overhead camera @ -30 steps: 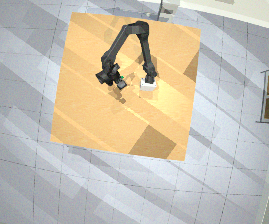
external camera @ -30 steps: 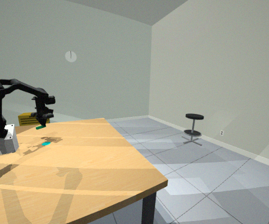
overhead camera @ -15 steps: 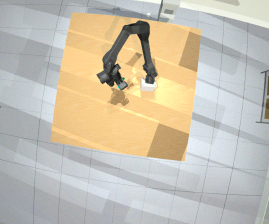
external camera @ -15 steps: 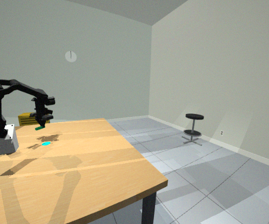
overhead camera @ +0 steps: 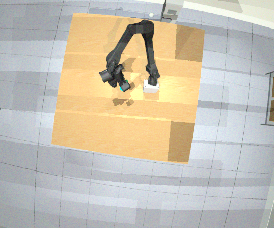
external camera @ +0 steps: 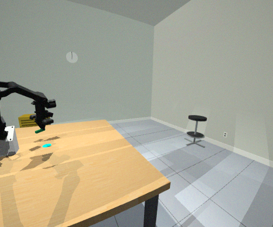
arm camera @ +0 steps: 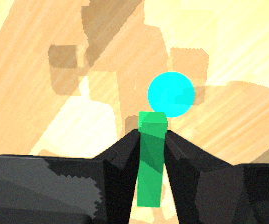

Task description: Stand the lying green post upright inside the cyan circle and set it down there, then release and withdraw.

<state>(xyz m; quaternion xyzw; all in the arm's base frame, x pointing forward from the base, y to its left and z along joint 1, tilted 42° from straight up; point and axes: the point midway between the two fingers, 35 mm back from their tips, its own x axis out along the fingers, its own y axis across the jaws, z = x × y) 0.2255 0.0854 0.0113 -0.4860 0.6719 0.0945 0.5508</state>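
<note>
Right now my gripper tip is 1 cm short of the cyan circle, 1 cm to the left of it and 13 cm above it. Round my gripper tip: green post 1 cm behind, 1 cm to the right.
</note>
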